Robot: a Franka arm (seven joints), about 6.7 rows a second.
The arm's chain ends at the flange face. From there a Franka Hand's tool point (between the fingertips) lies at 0.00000 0.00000 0.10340 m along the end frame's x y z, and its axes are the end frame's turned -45 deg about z.
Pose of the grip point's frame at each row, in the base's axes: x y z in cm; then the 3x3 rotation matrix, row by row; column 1 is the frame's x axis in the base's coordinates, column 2 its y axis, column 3 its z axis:
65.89, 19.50, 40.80; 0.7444, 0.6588, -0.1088; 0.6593, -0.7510, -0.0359; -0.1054, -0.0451, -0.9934
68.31, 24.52, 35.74; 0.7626, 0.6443, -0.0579; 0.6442, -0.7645, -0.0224; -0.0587, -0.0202, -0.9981
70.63, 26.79, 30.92; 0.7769, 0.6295, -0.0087; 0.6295, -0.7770, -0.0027; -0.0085, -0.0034, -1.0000
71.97, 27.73, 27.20; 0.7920, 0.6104, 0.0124; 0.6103, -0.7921, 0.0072; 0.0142, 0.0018, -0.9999
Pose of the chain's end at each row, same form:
67.01, 19.87, 51.07; 0.9922, -0.0605, -0.1088; -0.0648, -0.9972, -0.0359; -0.1064, 0.0426, -0.9934
68.91, 24.75, 46.06; 0.9948, -0.0837, -0.0579; -0.0851, -0.9961, -0.0224; -0.0558, 0.0272, -0.9981
70.72, 26.82, 41.26; 0.9945, -0.1042, -0.0087; -0.1043, -0.9945, -0.0027; -0.0084, 0.0036, -1.0000
71.84, 27.66, 37.54; 0.9916, -0.1284, 0.0124; -0.1286, -0.9916, 0.0072; 0.0113, -0.0088, -0.9999

